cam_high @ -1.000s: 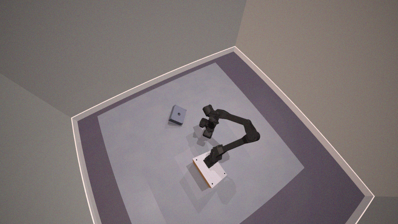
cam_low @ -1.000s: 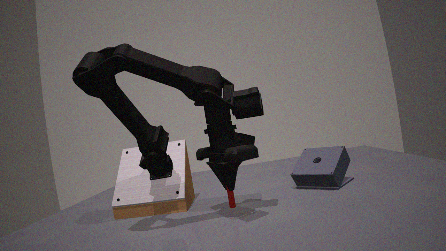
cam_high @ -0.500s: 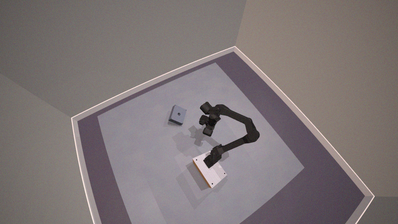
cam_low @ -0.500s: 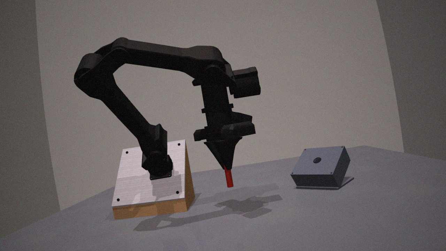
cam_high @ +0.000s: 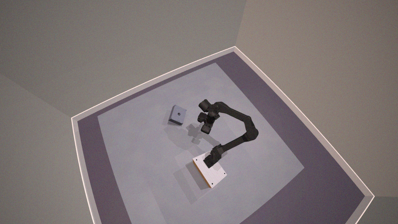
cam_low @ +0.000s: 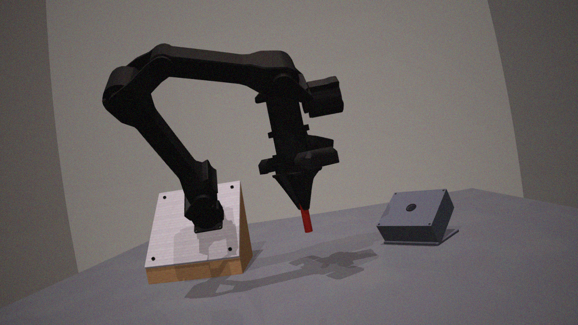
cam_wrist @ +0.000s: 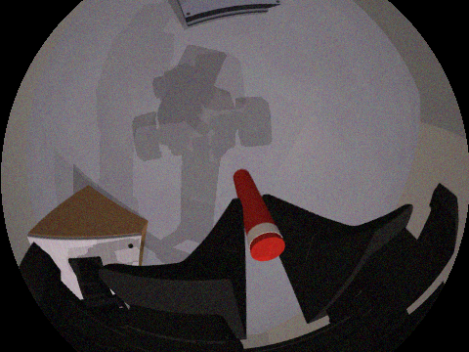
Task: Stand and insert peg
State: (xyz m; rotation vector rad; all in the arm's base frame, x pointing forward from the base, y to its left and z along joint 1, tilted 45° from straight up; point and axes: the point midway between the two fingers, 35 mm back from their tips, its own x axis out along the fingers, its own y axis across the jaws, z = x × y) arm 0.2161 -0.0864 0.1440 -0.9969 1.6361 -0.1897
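My gripper tip is now 240 mm short of the grey sloped panel, 130 mm to the right of it and 70 mm above it. The rest, counted from my gripper tip: red peg (20 mm above).
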